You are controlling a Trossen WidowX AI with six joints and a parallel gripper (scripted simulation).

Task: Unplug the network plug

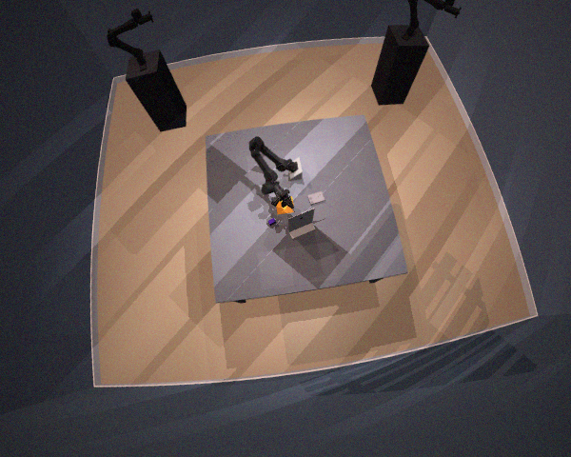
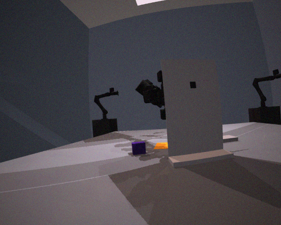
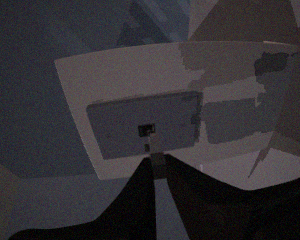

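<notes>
Now: gripper tip 70 mm short of the upright panel, 40 mm to the right of it and 80 mm above it. Also, from my gripper tip: flat pale tile 130 mm behind, 180 mm to the left, 200 mm below; then purple cube 150 mm to the right, 180 mm below.
</notes>
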